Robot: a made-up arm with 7 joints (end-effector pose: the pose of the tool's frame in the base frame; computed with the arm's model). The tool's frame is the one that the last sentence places.
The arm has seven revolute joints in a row. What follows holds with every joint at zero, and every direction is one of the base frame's.
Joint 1 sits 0.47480 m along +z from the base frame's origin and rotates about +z.
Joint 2 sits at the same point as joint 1 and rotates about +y.
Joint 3 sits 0.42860 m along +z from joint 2 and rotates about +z.
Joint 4 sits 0.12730 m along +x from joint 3 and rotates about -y.
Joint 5 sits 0.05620 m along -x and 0.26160 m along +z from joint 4 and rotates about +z.
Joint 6 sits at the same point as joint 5 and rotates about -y.
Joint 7 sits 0.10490 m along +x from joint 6 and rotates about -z.
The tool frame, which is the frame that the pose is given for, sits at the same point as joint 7; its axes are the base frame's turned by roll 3.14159, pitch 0.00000 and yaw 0.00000 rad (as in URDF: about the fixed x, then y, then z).
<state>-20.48 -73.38 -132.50 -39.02 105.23 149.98 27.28</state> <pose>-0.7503 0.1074 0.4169 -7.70 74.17 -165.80</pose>
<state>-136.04 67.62 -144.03 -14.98 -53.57 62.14 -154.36</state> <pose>-0.5251 -0.3935 0.9366 50.09 45.22 80.25</pose>
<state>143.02 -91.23 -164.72 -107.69 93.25 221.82 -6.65</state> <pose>0.3358 -0.2397 0.1312 156.03 -22.62 -109.34</pose>
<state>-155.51 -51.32 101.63 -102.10 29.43 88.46 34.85</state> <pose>0.5466 -0.2855 0.6482 150.66 2.00 -100.15</pose>
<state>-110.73 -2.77 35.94 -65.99 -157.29 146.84 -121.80</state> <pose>0.1545 -0.3803 1.0257 -34.02 1.70 178.11</pose>
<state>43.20 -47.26 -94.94 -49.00 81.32 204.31 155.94</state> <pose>-0.2297 -0.5405 0.8144 83.76 -24.43 -6.44</pose>
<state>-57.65 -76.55 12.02 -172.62 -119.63 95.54 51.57</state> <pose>0.0365 0.0461 0.7039 42.89 -28.54 -16.26</pose>
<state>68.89 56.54 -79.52 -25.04 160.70 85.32 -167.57</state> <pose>0.4503 0.5562 0.8727 87.46 13.71 -132.84</pose>
